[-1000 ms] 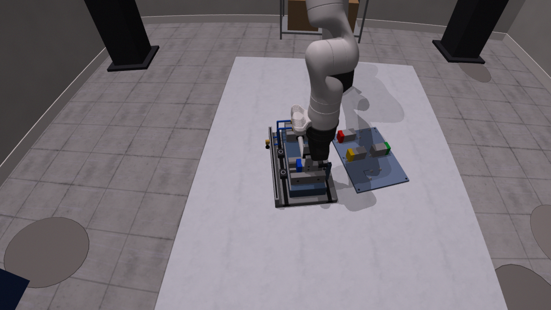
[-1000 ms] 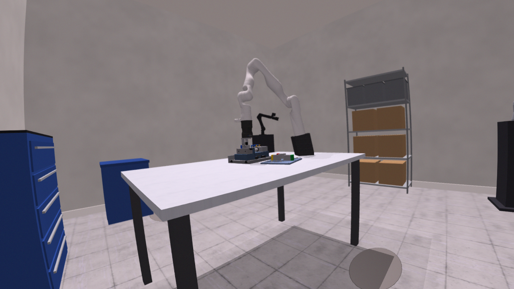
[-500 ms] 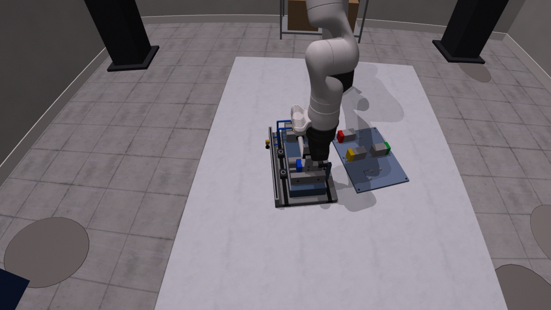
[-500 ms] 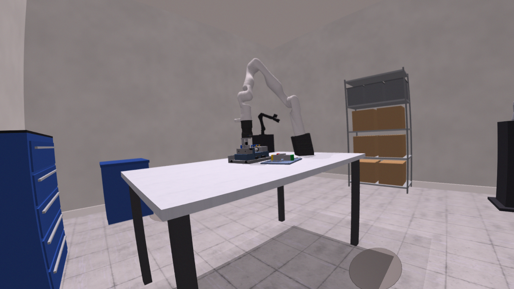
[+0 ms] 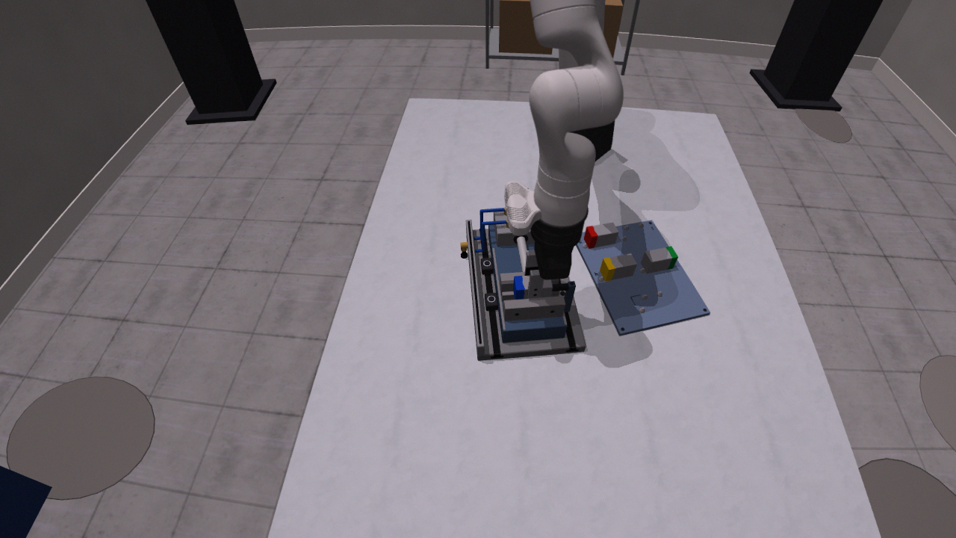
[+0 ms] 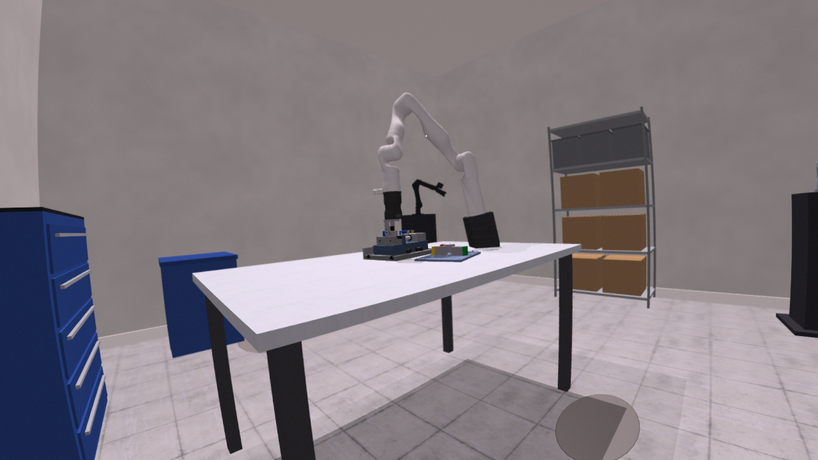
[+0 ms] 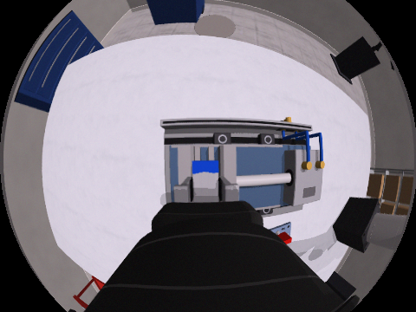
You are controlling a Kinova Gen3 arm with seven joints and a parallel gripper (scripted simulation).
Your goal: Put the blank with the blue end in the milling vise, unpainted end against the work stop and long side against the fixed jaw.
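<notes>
Right now my hand is 20 mm above the blue-ended blank. Also, from my hand: vise base rail 70 mm behind, 100 mm to the right, 90 mm below; then work stop rod 10 mm behind, 50 mm to the left, 30 mm below; then fixed jaw 20 mm ahead, 40 mm below.
</notes>
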